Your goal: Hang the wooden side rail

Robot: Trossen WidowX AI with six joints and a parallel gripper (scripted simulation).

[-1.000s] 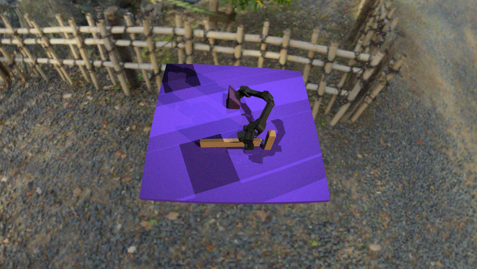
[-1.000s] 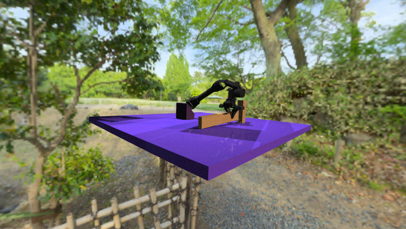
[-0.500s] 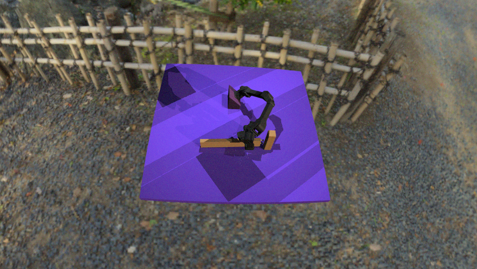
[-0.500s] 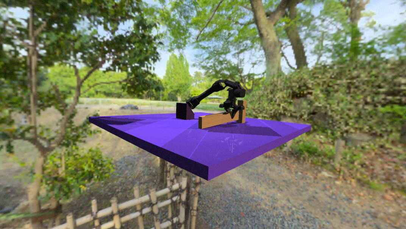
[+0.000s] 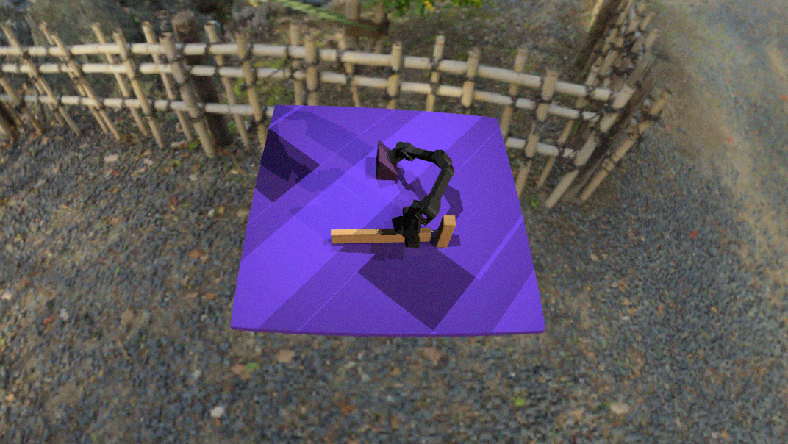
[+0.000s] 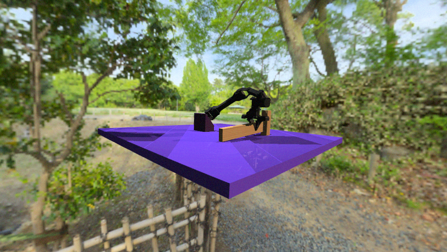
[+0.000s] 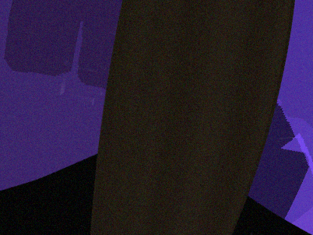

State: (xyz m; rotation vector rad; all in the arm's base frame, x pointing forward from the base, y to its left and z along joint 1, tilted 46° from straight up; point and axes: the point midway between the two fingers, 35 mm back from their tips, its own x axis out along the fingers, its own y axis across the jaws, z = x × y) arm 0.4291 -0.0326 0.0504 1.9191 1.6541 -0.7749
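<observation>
Right now my gripper tip is 15 cm to the right of the wooden headboard post, 4 cm below it and 2 cm short of it.
</observation>
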